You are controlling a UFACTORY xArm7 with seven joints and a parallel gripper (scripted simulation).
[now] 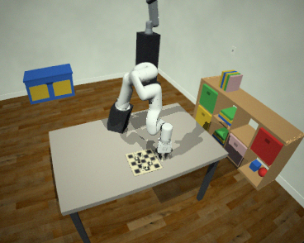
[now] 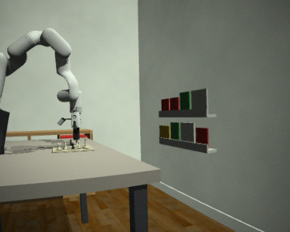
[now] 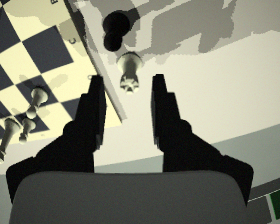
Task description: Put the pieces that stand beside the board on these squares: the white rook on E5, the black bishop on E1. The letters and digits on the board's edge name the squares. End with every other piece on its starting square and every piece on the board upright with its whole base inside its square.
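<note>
My hand is 40 mm above the white rook. From my hand the other things lie so: chessboard 130 mm to the right, 70 mm behind, 60 mm below; black bishop 40 mm below, 40 mm behind, 10 mm to the left; black pawn 160 mm to the right, 70 mm behind, 40 mm below.
</note>
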